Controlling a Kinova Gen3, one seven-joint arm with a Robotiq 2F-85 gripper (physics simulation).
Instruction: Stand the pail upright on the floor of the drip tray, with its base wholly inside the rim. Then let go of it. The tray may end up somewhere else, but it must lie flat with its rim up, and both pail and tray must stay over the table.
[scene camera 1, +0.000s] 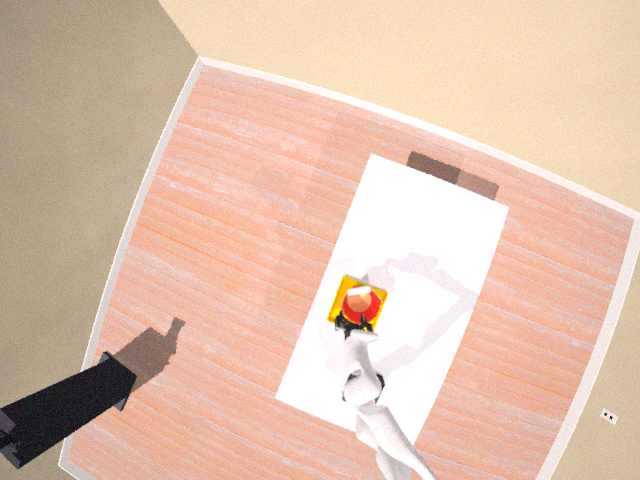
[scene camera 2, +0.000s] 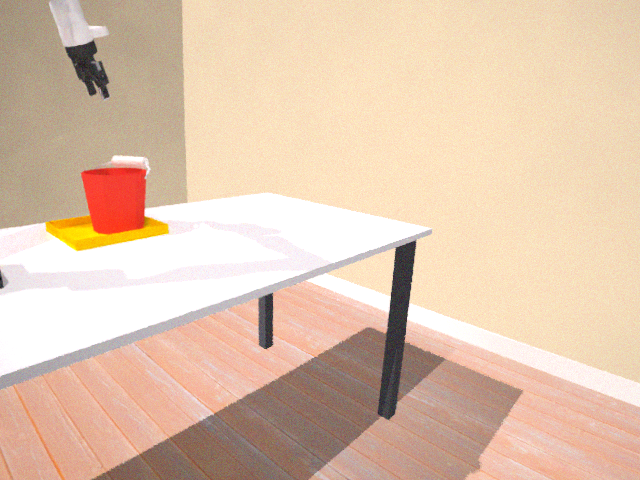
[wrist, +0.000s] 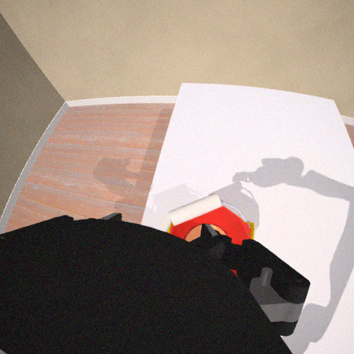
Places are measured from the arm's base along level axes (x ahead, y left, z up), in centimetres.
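Pixels of known places: gripper, between the fingertips: (scene camera 1: 351, 313) (scene camera 2: 99, 97).
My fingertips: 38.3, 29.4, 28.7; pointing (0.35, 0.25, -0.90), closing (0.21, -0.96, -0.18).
Behind a point stands the place of what it marks, as x, y, z.
The red pail (scene camera 1: 376, 311) @(40.4, 16.1, 6.9) (scene camera 2: 116, 201) @(37.5, 16.6, 0.9) (wrist: 222, 220) stands on the floor of the yellow tray (scene camera 1: 338, 297) @(34.9, 33.9, -8.5) (scene camera 2: 103, 241) @(31.6, 9.6, -7.7) (wrist: 253, 229). It looks close to upright, perhaps leaning slightly in scene camera 2. Its visible base edge looks inside the rim; the far side of the base is hidden. The tray lies flat on the table, rim up. The pail's handle with its white grip (scene camera 1: 359, 290) @(45.8, 28.7, 11.7) (scene camera 2: 129, 161) @(44.8, 27.1, 10.5) (wrist: 195, 210) is raised above the mouth at one side. My gripper (scene camera 1: 352, 317) @(38.3, 29.4, 28.7) (scene camera 2: 99, 95) @(38.3, 29.4, 28.7) (wrist: 160, 228) is open and empty, well above the pail and apart from the handle.
The white table (scene camera 1: 423, 217) @(95.0, 13.7, -8.9) (scene camera 2: 289, 222) @(87.6, 4.3, -8.9) (wrist: 240, 125) carries the tray near its left long edge in scene camera 1. The arm (scene camera 1: 385, 418) @(25.5, 14.3, 63.1) reaches over the table from the near end. A black structure (scene camera 1: 72, 397) stands off the table at the lower left.
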